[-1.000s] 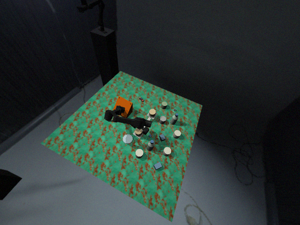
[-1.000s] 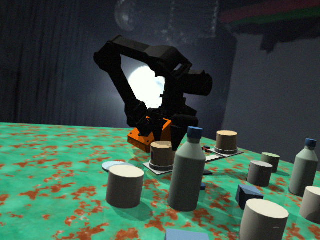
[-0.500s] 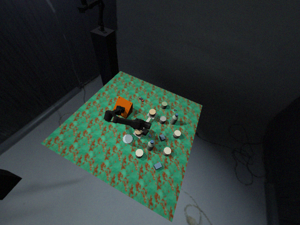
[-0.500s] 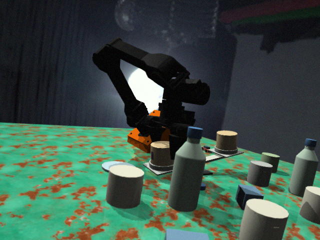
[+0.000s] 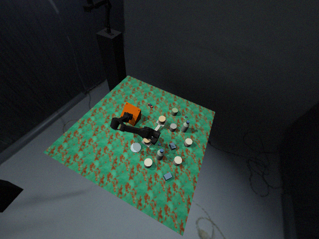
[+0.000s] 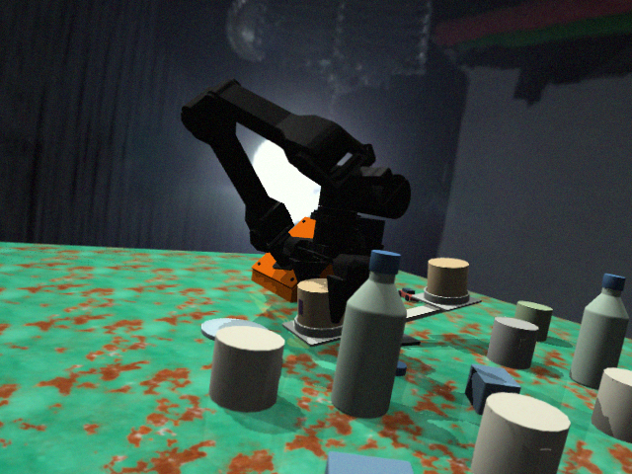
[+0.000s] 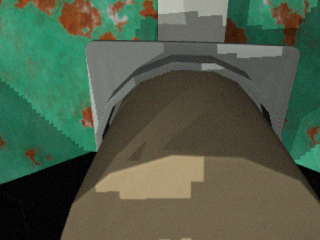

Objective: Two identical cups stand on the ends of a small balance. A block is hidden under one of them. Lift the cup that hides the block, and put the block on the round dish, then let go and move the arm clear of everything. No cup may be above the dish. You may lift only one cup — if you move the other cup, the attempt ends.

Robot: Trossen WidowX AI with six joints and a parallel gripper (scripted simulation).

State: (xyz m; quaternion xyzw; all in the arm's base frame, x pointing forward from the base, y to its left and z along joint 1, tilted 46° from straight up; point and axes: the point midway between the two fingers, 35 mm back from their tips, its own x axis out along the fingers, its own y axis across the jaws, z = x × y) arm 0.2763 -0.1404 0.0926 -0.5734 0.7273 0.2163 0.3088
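My gripper tip is now 9 cm to the left of the round pale dish, 8 cm past it and 4 cm above it. Round my gripper tip: small blue disc 12 cm ahead, 4 cm below, 3 cm to the left; tiny red toy car 46 cm to the left, 16 cm behind, 3 cm below; small grey block right at my gripper tip.
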